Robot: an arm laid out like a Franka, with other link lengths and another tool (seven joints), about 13 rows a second.
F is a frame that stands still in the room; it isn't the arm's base.
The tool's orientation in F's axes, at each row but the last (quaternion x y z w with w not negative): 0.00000 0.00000 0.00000 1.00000; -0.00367 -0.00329 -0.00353 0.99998; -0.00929 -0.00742 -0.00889 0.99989; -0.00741 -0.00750 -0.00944 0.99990
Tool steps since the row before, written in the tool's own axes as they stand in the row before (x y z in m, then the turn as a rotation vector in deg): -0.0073 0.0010 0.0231 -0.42 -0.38 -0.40; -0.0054 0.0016 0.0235 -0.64 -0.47 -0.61; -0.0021 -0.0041 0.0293 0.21 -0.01 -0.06; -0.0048 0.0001 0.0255 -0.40 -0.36 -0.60
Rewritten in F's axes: -0.0073 0.0010 0.0231 -0.42 -0.38 -0.40; -0.0055 0.0018 0.0235 -0.64 -0.47 -0.61; -0.0026 -0.0035 0.0293 0.21 -0.01 -0.06; -0.0052 0.0006 0.0254 -0.40 -0.36 -0.60
